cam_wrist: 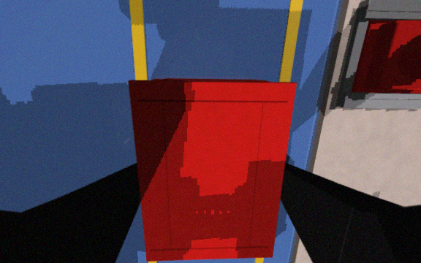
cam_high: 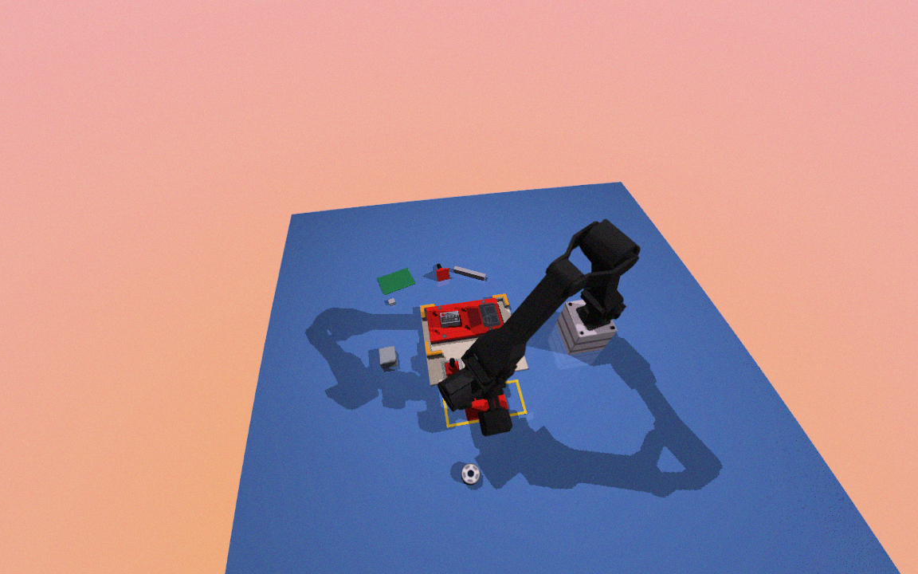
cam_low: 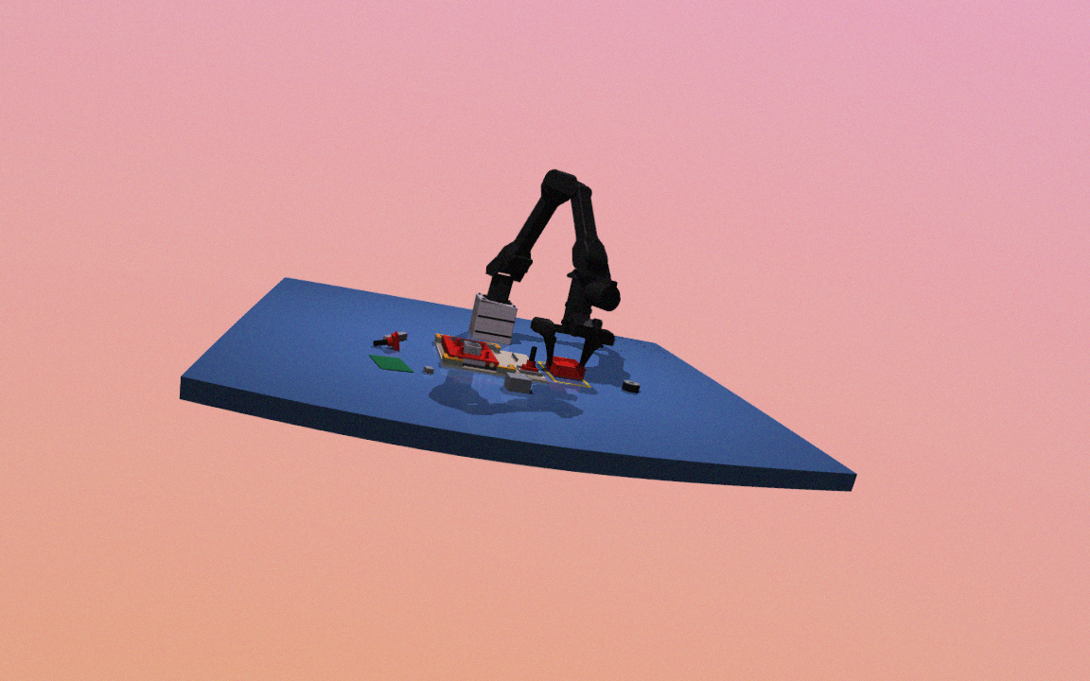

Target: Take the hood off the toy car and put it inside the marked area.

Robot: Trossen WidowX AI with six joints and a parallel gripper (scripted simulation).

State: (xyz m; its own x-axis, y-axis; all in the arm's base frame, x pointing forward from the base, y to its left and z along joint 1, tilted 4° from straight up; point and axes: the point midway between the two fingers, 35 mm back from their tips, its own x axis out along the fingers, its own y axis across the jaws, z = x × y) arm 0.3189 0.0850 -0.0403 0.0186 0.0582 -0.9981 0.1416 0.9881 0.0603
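My gripper tip is now right at the hood. Round my gripper tip: green plate 430 mm to the right, 120 mm ahead, 10 mm below.
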